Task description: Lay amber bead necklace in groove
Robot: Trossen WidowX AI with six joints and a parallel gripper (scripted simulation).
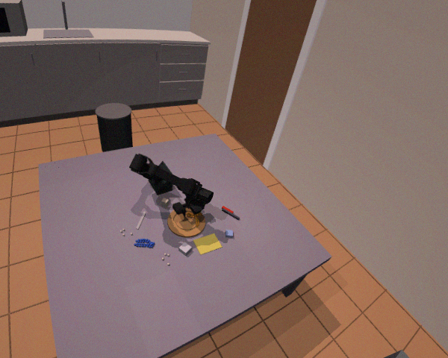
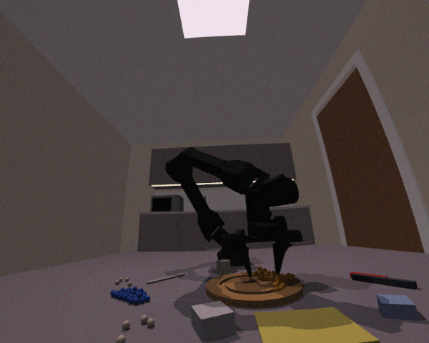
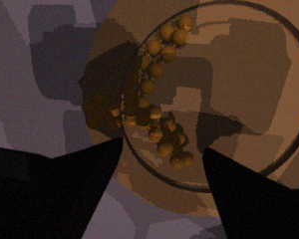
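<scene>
Right now the round wooden bead board is 3 cm ahead of my gripper tip, 4 cm to the right of it and 1 cm below it. The rest, counted from my gripper tip: grey block (18 cm ahead, 13 cm to the right); red-and-black tool (8 cm ahead, 21 cm to the left, 1 cm below); yellow pad (20 cm ahead, 1 cm to the right, 1 cm below).
</scene>
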